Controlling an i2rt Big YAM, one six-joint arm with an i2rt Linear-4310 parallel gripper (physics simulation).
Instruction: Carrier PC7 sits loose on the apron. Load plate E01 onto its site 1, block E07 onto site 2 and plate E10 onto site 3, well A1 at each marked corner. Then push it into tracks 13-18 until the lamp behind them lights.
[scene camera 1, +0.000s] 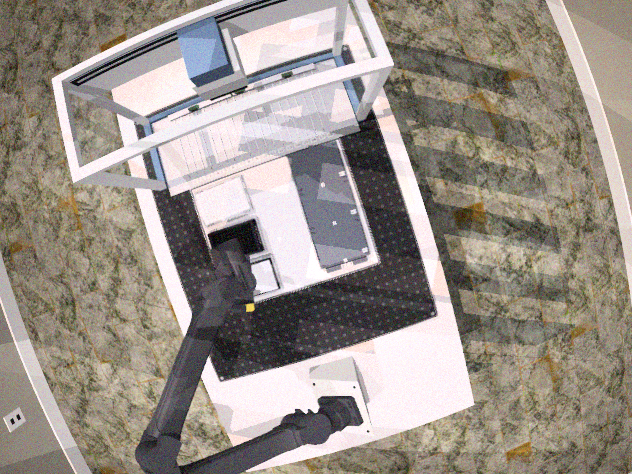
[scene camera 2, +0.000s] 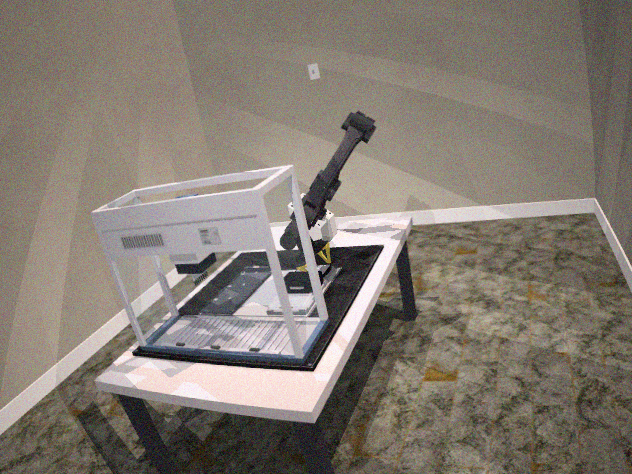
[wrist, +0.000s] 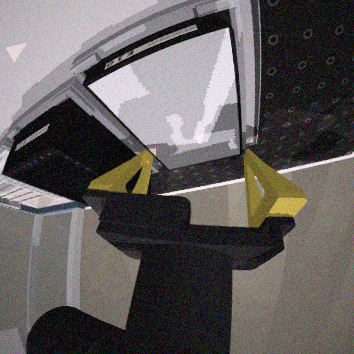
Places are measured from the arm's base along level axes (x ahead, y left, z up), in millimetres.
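Where they show: gripper, fingertip midpoint: (scene camera 2: 323, 271) (wrist: 196, 152); arm's base, origin of the base link: (scene camera 1: 341, 409).
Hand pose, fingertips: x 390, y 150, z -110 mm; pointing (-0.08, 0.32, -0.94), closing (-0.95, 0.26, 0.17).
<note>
Things, the pixels of their top centre, and the offset from my fingertips. "spot": a spot on its surface instead. Level surfaces: height alone.
- plate labelled E10, middle of its top: (wrist: 185, 126) (scene camera 1: 252, 280) (scene camera 2: 311, 269) dx -5, dy -46, dz +5 mm
- black block, middle of its top: (wrist: 83, 189) (scene camera 1: 233, 242) (scene camera 2: 300, 276) dx +104, dy -43, dz +33 mm
- long dark grey carrier, middle of its top: (scene camera 1: 329, 205) (scene camera 2: 236, 285) dx +105, dy -301, dz +9 mm
- blue-topped head, surface spot: (scene camera 1: 204, 48) spot: dx +440, dy -190, dz +439 mm
- black dotted mat, its level: dz -21 mm
The plate labelled E10 (scene camera 1: 264, 275) (wrist: 170, 100), black-rimmed with a glossy pale top, sits in the holder nearest the arm's base. My gripper (scene camera 2: 314, 262) (wrist: 196, 152) is open and empty; in the wrist view its yellow fingertips stand apart near that plate's far edge. A black block (scene camera 1: 250, 235) (scene camera 2: 297, 281) (wrist: 65, 145) sits in the middle holder, its label unreadable. A white plate (scene camera 1: 222, 200) (scene camera 2: 290, 304) sits in the holder nearest the tracks. The long dark grey carrier (scene camera 1: 334, 204) (scene camera 2: 237, 285) lies on the apron's other side. Grooved tracks (scene camera 1: 178, 153) (scene camera 2: 224, 334) lie beyond.
A white frame (scene camera 1: 380, 61) (scene camera 2: 265, 219) with posts stands over the tracks. A blue-topped head (scene camera 1: 204, 48) hangs from it. Small dark green pieces (scene camera 1: 286, 74) line the tracks' back edge. A black dotted mat (scene camera 1: 326, 316) (wrist: 310, 65) surrounds the apron.
</note>
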